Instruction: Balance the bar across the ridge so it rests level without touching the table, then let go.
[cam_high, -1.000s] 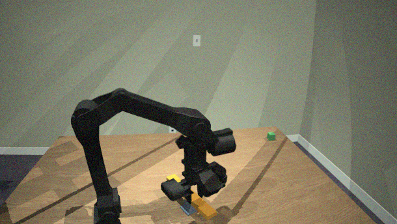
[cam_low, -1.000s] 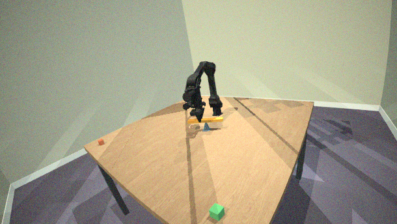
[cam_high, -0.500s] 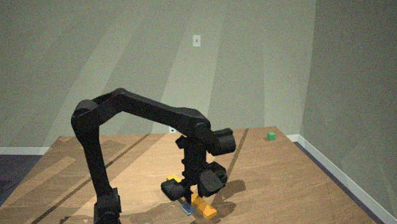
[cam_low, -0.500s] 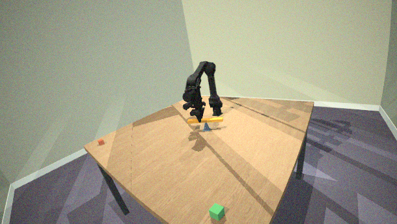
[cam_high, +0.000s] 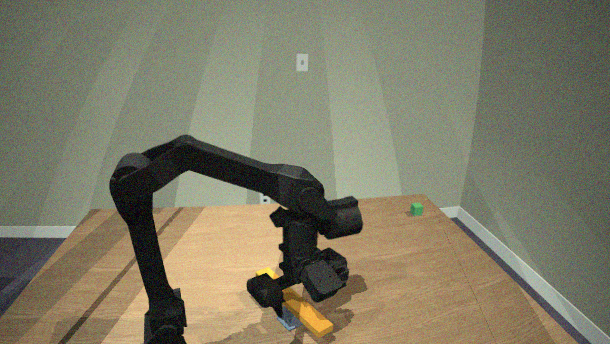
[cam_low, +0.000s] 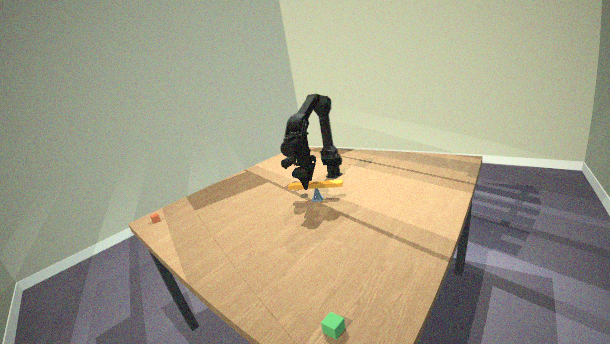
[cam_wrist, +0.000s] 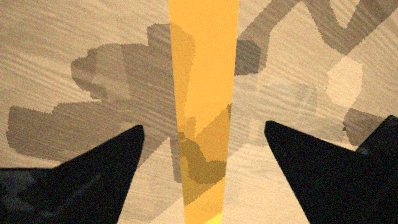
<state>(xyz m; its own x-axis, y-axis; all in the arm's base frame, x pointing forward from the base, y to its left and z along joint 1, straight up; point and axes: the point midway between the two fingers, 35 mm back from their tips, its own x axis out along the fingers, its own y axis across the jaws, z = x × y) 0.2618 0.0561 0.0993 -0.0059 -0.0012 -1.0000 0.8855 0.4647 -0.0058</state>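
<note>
Now: the orange bar 1 cm behind my gripper tip and 3 cm to the left of it. From my gripper tip the other things lie so: green cube: 48 cm ahead, 44 cm to the left, 5 cm below; then small red cube: 48 cm ahead, 56 cm to the right, 5 cm below.
</note>
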